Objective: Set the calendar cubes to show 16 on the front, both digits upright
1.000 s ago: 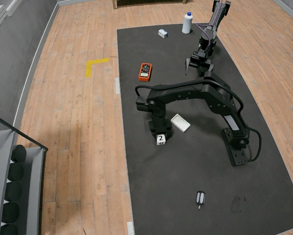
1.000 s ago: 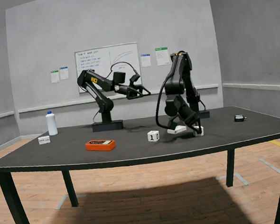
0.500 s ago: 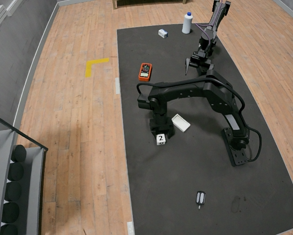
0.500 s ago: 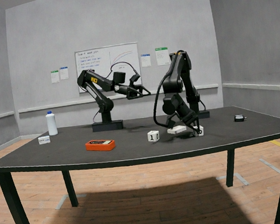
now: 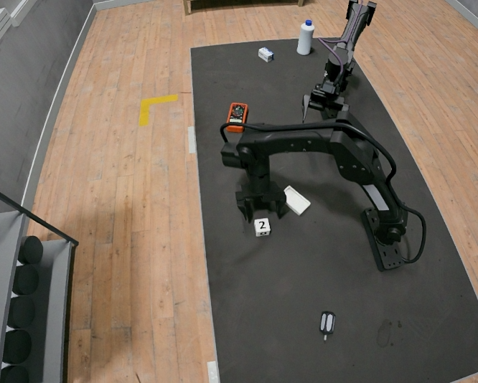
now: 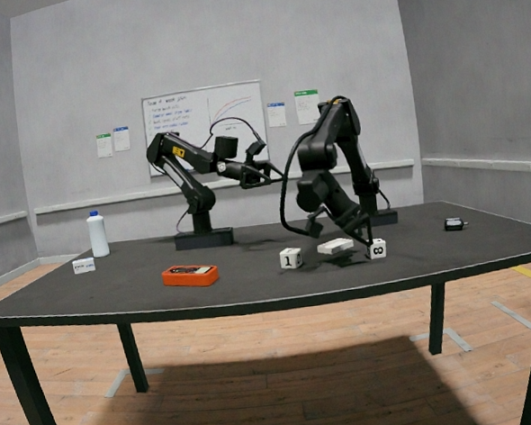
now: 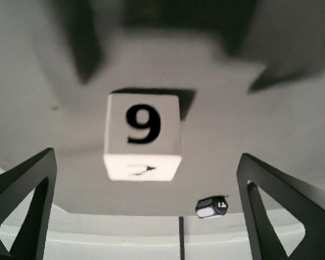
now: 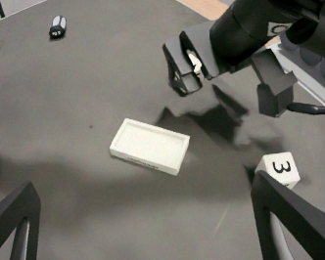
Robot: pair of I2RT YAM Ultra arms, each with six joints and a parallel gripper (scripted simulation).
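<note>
My left gripper is now 120 mm past the white tray, 50 mm to the left of it and 40 mm above it. Round my left hand: white bottle 870 mm to the right, 380 mm behind, 30 mm above.
</note>
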